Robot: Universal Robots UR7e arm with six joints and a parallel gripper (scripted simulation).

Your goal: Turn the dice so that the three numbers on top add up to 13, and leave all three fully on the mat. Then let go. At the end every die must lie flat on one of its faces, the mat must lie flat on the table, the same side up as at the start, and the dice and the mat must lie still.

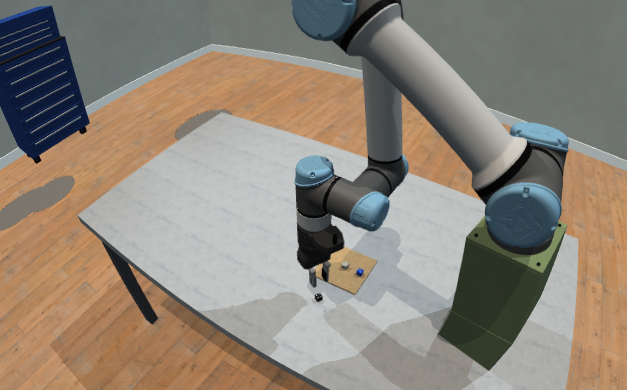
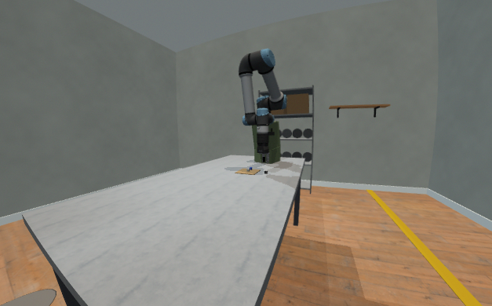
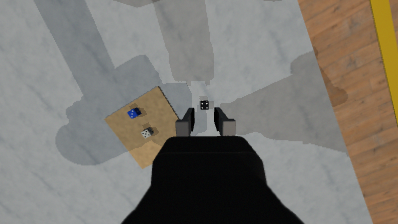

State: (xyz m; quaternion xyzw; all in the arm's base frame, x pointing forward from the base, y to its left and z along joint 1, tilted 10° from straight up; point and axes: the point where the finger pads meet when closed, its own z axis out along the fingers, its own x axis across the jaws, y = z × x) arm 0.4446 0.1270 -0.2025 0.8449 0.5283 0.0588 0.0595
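Now: hand 90 mm above the black die. Round my hand: blue die: 130 mm to the right, 80 mm below, 50 mm behind; then tan mat: 130 mm to the right, 90 mm below; then white die: 130 mm to the right, 80 mm below.
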